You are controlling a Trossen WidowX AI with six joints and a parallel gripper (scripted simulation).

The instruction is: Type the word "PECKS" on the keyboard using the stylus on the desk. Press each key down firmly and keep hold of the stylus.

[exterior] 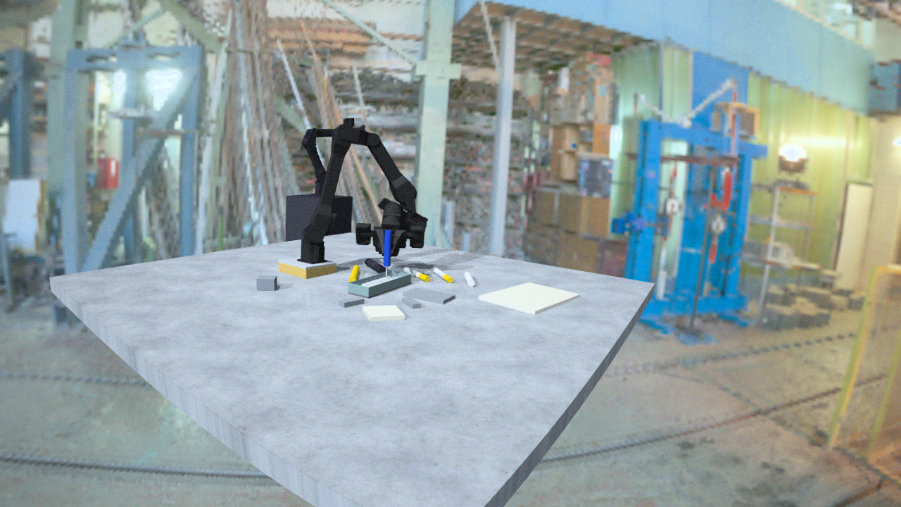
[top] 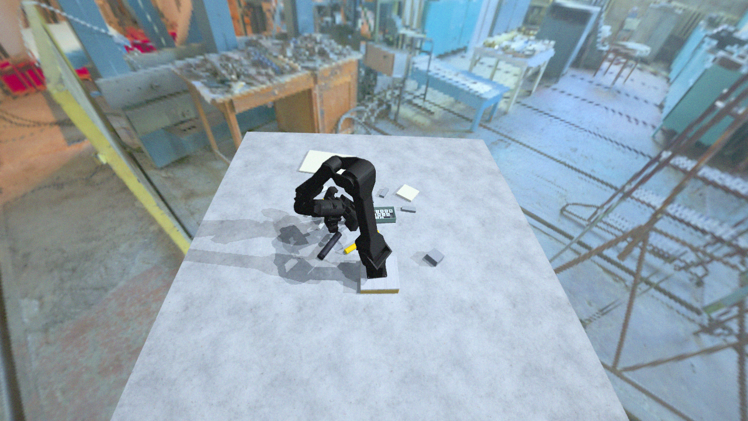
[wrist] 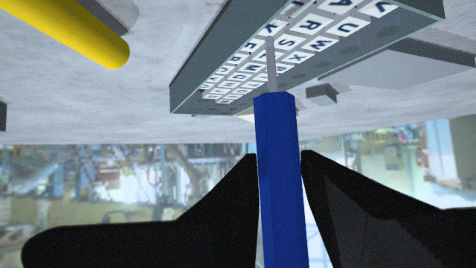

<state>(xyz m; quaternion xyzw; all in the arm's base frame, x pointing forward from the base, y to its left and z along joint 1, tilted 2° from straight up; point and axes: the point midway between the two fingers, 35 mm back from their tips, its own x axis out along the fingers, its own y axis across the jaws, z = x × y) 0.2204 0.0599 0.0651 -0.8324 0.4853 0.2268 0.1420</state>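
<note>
The yellow marker lies 10 cm behind my gripper tip and 7 cm below it. Also, from my gripper tip: grey slab 15 cm ahead, 7 cm below, 4 cm to the right; then grey stylus tip 5 cm below; then blue stylus 1 cm below.
</note>
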